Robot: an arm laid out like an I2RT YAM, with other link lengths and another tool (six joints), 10 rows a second.
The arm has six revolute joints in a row. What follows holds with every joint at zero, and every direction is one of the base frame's. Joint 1 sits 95.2 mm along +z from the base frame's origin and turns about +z. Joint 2 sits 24 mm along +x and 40.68 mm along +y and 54.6 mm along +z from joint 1 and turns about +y. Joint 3 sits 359.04 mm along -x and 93.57 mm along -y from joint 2 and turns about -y. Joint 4 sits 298.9 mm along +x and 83.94 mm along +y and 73.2 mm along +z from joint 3 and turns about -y. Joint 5 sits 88.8 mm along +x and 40.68 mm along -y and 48.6 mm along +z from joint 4 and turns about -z. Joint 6 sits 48.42 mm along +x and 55.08 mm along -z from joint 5 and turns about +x. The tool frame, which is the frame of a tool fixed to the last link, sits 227 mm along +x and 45 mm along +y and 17 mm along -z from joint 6; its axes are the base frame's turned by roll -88.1, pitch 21.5 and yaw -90 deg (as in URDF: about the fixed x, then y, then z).
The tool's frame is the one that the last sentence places.
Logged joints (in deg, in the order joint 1, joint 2, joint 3, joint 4, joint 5, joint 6), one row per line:
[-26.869, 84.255, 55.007, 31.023, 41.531, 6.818]
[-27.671, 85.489, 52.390, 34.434, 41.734, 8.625]
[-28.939, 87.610, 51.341, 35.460, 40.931, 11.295]
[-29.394, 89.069, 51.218, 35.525, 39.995, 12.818]
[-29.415, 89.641, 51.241, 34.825, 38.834, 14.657]
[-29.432, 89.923, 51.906, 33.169, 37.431, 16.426]
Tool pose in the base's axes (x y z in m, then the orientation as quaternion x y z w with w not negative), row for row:
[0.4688, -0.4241, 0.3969, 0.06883, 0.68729, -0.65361, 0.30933]
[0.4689, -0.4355, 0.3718, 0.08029, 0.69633, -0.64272, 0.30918]
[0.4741, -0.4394, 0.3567, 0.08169, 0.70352, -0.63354, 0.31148]
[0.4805, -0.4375, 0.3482, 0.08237, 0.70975, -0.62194, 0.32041]
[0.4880, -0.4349, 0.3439, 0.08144, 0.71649, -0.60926, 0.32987]
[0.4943, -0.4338, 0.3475, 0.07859, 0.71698, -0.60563, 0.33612]
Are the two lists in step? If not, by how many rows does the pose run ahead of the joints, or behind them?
The pose runs 1 row ahead of the joints: the pose in row i belongs to the joints in row i + 1.
